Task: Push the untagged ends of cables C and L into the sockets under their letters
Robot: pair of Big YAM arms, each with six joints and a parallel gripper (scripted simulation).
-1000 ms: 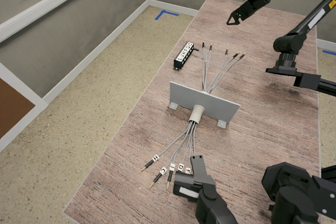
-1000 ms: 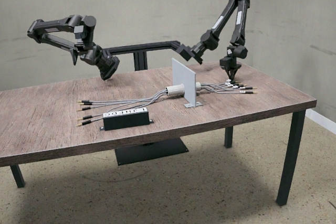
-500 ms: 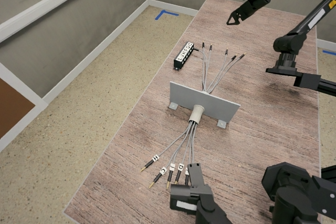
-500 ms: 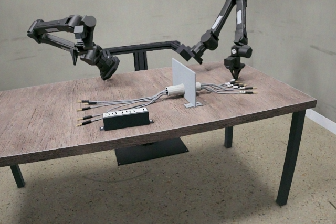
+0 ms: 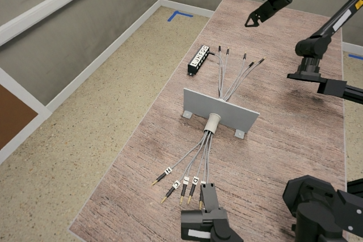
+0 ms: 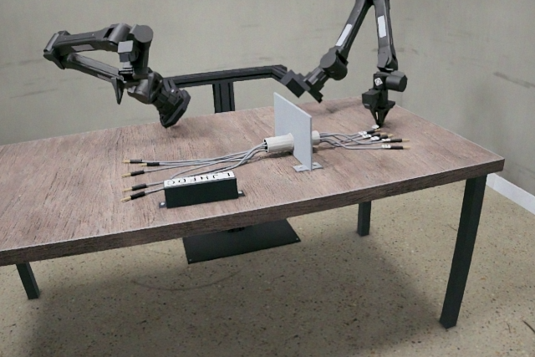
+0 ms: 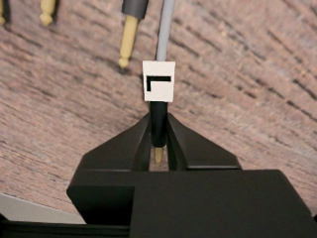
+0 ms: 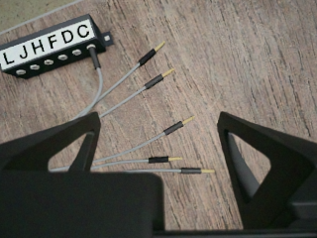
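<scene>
Right now the grey upright panel is 41 cm to the right of my left hand, 10 cm above it and 8 cm ahead of it. The rest, counted from my left hand: tagged plug: 1 cm to the left; then black cable plug: 88 cm to the right, 5 cm behind.
Now: right hand 80 mm past the black cable plug, 20 mm to the right of it and 240 mm above it. Round my right hand: grey upright panel (50 mm ahead, 480 mm to the left, 130 mm below); then tagged plug (40 mm behind, 900 mm to the left, 230 mm below).
</scene>
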